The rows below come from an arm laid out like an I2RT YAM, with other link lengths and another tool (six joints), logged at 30 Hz.
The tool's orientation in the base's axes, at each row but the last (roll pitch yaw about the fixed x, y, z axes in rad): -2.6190, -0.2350, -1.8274; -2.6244, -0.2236, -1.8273; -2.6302, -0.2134, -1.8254; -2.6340, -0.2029, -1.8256; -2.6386, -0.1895, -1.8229; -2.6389, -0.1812, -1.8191; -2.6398, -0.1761, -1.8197; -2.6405, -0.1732, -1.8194; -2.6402, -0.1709, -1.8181; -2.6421, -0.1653, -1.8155; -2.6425, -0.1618, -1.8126; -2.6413, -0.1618, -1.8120; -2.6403, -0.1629, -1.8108
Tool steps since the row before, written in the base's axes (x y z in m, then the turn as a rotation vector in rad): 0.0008, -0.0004, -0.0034, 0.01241, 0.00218, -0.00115; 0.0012, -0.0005, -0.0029, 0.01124, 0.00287, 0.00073; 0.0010, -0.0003, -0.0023, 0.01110, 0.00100, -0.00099; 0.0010, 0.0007, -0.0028, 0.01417, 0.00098, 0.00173; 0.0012, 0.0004, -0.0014, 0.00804, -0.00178, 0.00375; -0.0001, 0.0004, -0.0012, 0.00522, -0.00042, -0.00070; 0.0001, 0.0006, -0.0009, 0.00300, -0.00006, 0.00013; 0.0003, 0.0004, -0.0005, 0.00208, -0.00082, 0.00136; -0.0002, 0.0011, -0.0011, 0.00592, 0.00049, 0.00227; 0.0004, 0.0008, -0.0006, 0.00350, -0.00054, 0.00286; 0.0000, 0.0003, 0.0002, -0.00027, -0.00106, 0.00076; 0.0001, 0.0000, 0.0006, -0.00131, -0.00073, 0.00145; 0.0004, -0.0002, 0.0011, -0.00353, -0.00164, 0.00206
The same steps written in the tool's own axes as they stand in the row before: -0.0006, 0.0009, 0.0033, -0.00538, -0.00997, 0.00562; -0.0005, 0.0003, 0.0031, -0.00533, -0.00979, 0.00331; -0.0004, 0.0002, 0.0025, -0.00389, -0.00906, 0.00528; -0.0015, 0.0006, 0.0026, -0.00408, -0.01303, 0.00427; -0.0009, -0.0003, 0.0016, 0.00043, -0.00901, 0.00069; -0.0006, 0.0007, 0.0009, -0.00099, -0.00427, 0.00295; -0.0008, 0.0004, 0.0007, -0.00065, -0.00268, 0.00119; -0.0005, 0.0000, 0.0005, 0.00051, -0.00257, -0.00007; -0.0012, 0.0008, 0.0006, -0.00151, -0.00616, 0.00045; -0.0010, 0.0000, 0.0005, 0.00015, -0.00447, -0.00083; -0.0003, -0.0001, -0.0002, 0.00120, -0.00027, -0.00051; 0.0001, -0.0004, -0.0005, 0.00124, 0.00036, -0.00164; 0.0003, -0.0009, -0.0007, 0.00273, 0.00188, -0.00290
